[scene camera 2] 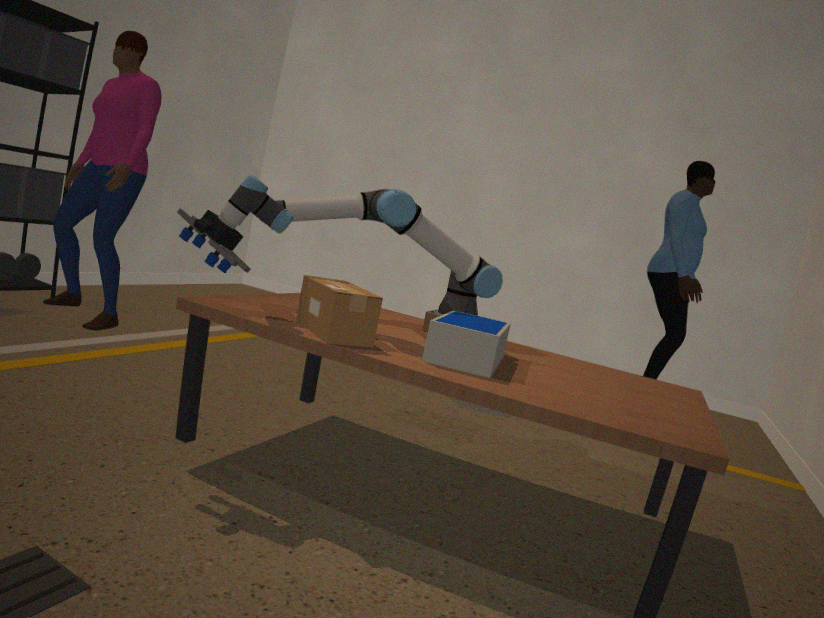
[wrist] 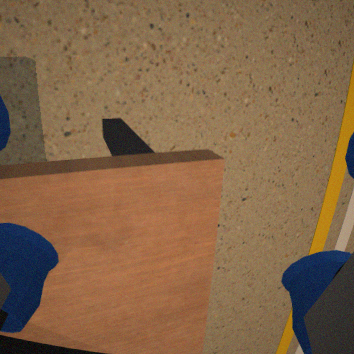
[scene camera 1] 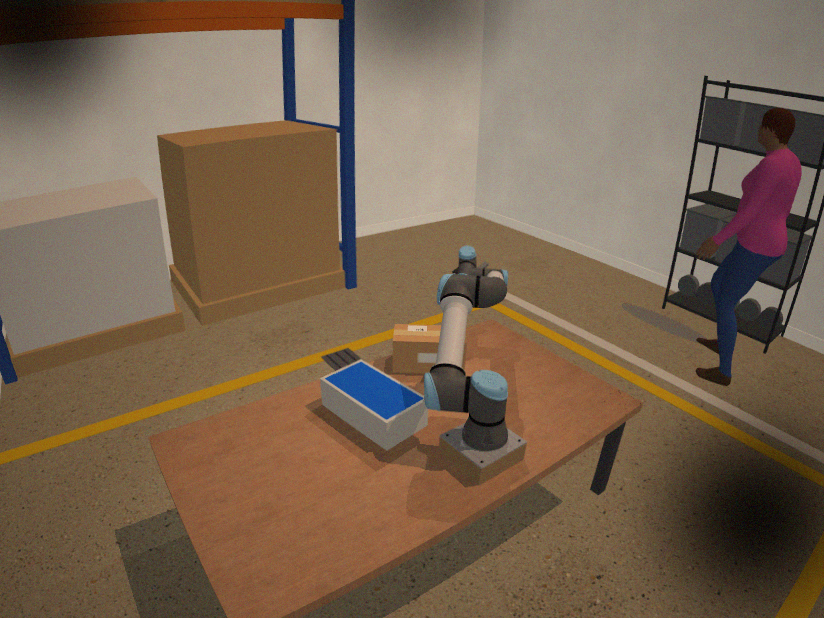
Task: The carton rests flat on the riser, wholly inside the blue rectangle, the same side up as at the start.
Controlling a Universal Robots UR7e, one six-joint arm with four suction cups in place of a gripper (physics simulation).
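Seen in the pictures: hand at its tool point: [scene camera 2: 202, 254] [wrist: 171, 209]; arm's base at its link origin: [scene camera 1: 484, 436].
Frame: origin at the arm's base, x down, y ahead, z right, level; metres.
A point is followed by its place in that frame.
Note:
The brown carton [scene camera 1: 410, 352] @(y 0.535, x -0.023, z 0.160 m) [scene camera 2: 340, 313] @(y 0.673, x -0.014, z 0.194 m) stands on the table, beside the riser and apart from it, with tape and a label on its top and a pale label on a side. The riser [scene camera 1: 359, 417] @(y 0.366, x 0.011, z -0.236 m) [scene camera 2: 462, 349] @(y 0.591, x 0.016, z -0.152 m) is a pale grey block. The blue rectangle [scene camera 1: 374, 389] @(y 0.402, x -0.045, z -0.137 m) [scene camera 2: 471, 322] @(y 0.441, x -0.044, z -0.135 m) covers most of its top and bears nothing. My gripper [scene camera 2: 205, 250] @(y 0.684, x -0.089, z 0.688 m) has four blue suction cups. It is tilted in the air past the table's end, above table height and away from the carton, and holds nothing. The carton does not show in the wrist view.
The wooden table [scene camera 1: 266, 492] @(y 0.315, x 0.076, z -0.650 m) [scene camera 2: 599, 392] @(y 0.411, x 0.076, z -0.559 m) [wrist: 125, 240] @(y 0.557, x 0.076, z 0.682 m) carries the arm's base. A person in pink [scene camera 1: 765, 206] [scene camera 2: 126, 126] stands near a shelf rack. A person in light blue [scene camera 2: 680, 239] stands behind the table. Large boxes [scene camera 1: 259, 219] stand under the orange rack beam.

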